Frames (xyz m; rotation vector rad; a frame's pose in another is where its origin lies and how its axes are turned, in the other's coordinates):
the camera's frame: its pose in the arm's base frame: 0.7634 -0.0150 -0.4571 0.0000 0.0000 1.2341
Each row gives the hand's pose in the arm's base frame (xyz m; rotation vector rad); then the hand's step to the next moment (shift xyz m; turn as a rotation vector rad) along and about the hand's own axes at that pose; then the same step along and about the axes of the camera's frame.
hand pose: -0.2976 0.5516 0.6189 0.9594 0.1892 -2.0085
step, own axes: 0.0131 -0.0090 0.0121 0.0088 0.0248 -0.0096
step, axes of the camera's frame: -0.0141 0.0139 -0.0026 -0.0082 -0.0257 -0.0074
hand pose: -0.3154 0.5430 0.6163 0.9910 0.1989 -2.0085
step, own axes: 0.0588 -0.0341 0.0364 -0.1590 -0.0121 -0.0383
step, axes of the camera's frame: -0.0530 0.0503 -0.0246 0.1395 -0.0170 0.0845
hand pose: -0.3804 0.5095 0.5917 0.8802 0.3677 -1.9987
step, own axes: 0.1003 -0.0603 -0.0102 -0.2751 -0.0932 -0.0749
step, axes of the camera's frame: -0.0478 0.0683 -0.0828 0.2654 0.0383 0.1345
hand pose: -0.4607 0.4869 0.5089 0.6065 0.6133 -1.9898
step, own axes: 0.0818 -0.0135 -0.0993 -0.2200 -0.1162 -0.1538
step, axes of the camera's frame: 0.0059 0.0353 -0.1243 0.2789 0.0762 0.0441
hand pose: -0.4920 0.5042 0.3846 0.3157 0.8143 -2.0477
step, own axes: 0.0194 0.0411 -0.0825 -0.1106 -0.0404 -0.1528
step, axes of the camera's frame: 0.0290 -0.0064 -0.0894 0.1830 0.0442 -0.0423
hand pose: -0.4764 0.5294 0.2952 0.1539 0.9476 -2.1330
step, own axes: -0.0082 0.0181 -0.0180 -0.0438 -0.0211 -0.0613
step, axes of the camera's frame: 0.0140 -0.0109 -0.0201 0.0737 0.0219 -0.0144
